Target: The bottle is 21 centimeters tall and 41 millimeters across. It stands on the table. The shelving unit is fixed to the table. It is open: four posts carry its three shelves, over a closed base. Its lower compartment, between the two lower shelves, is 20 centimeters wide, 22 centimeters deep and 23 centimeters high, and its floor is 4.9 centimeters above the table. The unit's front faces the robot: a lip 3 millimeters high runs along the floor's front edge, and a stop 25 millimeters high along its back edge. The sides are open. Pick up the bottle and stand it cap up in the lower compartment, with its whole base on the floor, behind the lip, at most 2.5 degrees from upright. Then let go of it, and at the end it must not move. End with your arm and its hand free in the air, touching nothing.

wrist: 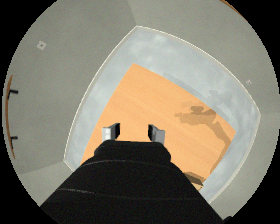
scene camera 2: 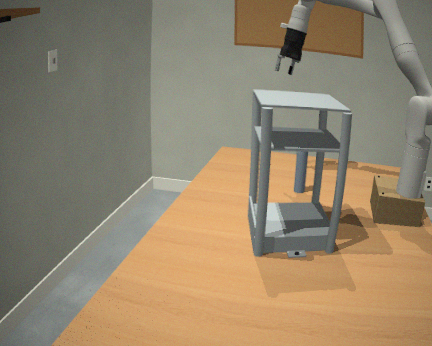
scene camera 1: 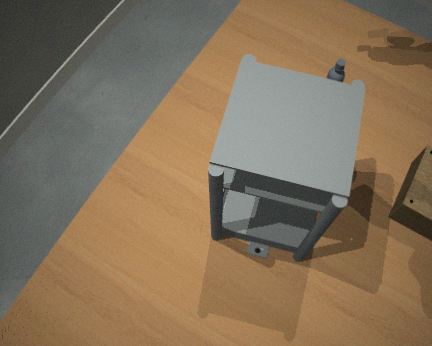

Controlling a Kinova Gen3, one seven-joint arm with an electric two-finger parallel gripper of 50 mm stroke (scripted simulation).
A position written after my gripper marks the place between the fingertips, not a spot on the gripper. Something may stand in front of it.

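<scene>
There is a shelving unit here, which I see at (scene camera 1: 281,127) and also at (scene camera 2: 294,228). And I see my gripper, at (scene camera 2: 283,72) and at (wrist: 134,129) as well.
</scene>
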